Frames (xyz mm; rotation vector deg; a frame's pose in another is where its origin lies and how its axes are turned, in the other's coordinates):
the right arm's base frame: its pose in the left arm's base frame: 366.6 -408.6 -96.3 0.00 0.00 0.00
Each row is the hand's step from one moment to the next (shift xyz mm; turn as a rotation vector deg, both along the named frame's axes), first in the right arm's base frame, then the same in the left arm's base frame.
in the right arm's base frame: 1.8 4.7 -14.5 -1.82 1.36 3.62
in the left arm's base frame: 1.8 4.7 -14.5 -1.82 1.36 3.62
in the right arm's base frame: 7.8 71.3 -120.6 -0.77 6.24 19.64
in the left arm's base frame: 7.8 71.3 -120.6 -0.77 6.24 19.64
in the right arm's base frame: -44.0 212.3 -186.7 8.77 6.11 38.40
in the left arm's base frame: -44.0 212.3 -186.7 8.77 6.11 38.40
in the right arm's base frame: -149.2 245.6 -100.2 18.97 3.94 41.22
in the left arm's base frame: -149.2 245.6 -100.2 18.97 3.94 41.22
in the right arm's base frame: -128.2 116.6 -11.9 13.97 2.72 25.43
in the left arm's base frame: -128.2 116.6 -11.9 13.97 2.72 25.43
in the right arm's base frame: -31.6 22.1 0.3 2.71 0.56 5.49
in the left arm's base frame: -31.6 22.1 0.3 2.71 0.56 5.49
